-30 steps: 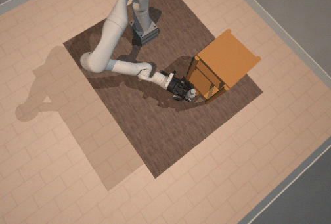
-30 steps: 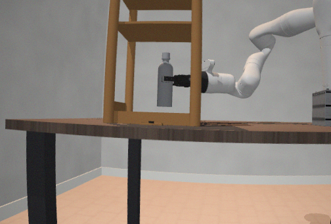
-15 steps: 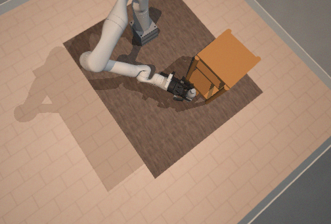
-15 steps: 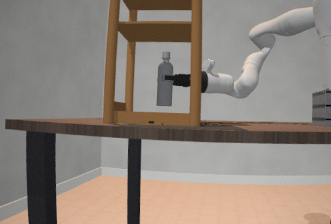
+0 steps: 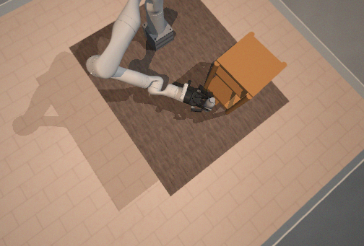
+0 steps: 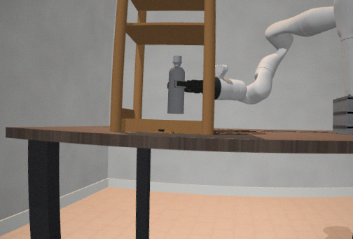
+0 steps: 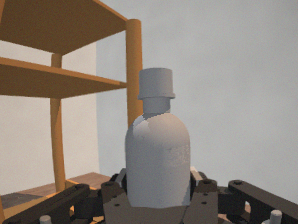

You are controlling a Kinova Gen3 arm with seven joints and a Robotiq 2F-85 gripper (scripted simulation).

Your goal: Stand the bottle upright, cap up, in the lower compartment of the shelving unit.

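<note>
Now: the grey bottle 30 mm above my hand. The rest, counted from my hand: orange shelving unit: 200 mm to the left, 40 mm above, 10 mm ahead.
</note>
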